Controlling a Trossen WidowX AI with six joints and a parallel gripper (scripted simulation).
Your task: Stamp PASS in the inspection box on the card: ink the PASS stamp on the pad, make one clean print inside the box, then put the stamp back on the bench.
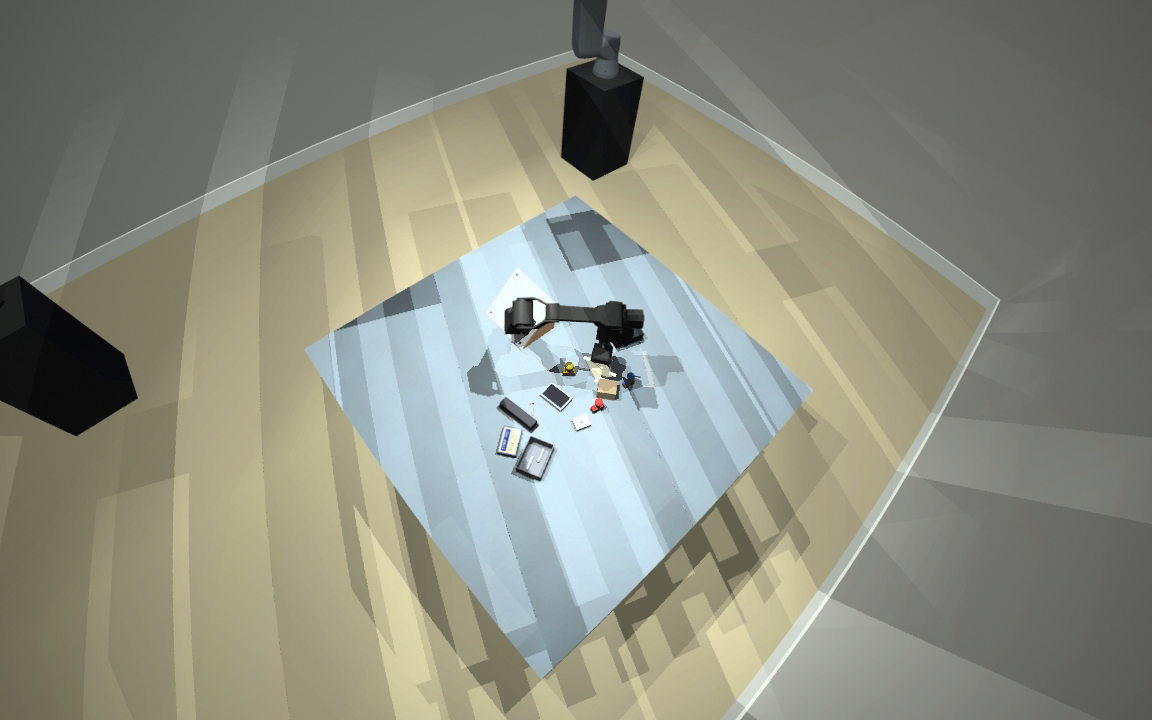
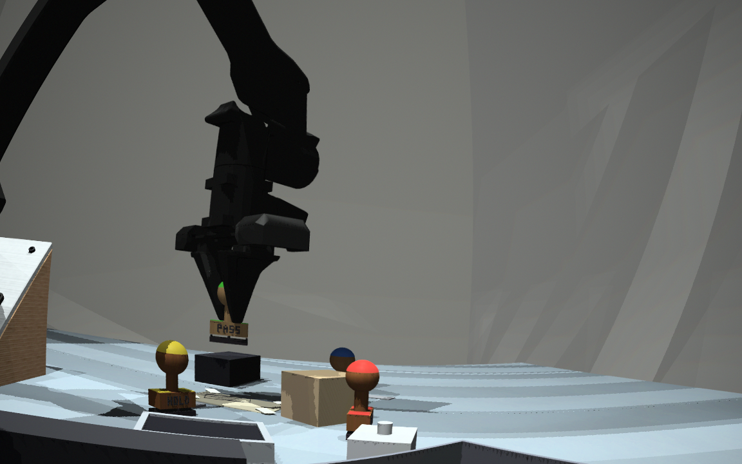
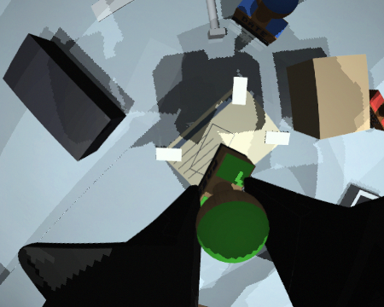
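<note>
Right now the grey block is 20 cm to the right of my gripper tip, 13 cm ahead of it and 7 cm below it. The rest, counted from my gripper tip: tan box (9 cm ahead, 6 cm to the right, 6 cm below); then card (9 cm below, 1 cm to the right, 1 cm ahead); then green-edged stamp (right at my gripper tip).
</note>
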